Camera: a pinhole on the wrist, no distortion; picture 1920 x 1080 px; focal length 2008.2 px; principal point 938.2 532.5 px. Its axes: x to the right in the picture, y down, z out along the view. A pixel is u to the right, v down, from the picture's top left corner.
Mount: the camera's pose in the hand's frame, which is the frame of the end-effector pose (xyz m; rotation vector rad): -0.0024 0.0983 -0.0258 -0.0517 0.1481 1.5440
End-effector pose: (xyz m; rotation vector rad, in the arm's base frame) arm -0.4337 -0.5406 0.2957 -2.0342 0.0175 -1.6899
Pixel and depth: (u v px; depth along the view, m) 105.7 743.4 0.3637
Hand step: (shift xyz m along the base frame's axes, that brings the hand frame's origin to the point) 0.3237 0.1378 -0.0572
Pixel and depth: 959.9 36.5 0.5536
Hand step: 0.5653 -0.0187 0.0343
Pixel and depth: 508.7 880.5 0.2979
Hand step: 0.2732 0.0468 -0.0927
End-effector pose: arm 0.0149 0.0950 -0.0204 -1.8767 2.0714 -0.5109
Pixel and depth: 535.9 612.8 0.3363
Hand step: 0.0752 -0.0170 -0.3159
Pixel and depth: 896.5 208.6 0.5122
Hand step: 0.0690 -0.1280 -0.4921
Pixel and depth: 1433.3 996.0 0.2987
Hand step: -0.0637 0.0522 -0.3322
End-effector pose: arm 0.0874 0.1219 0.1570 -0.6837 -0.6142 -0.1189
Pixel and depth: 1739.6 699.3 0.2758
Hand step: -0.0477 0.3343 0.0040
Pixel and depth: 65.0 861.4 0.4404
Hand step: -0.2675 0.2429 0.2567
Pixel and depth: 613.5 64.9 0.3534
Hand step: -0.0532 0.2782 0.2087
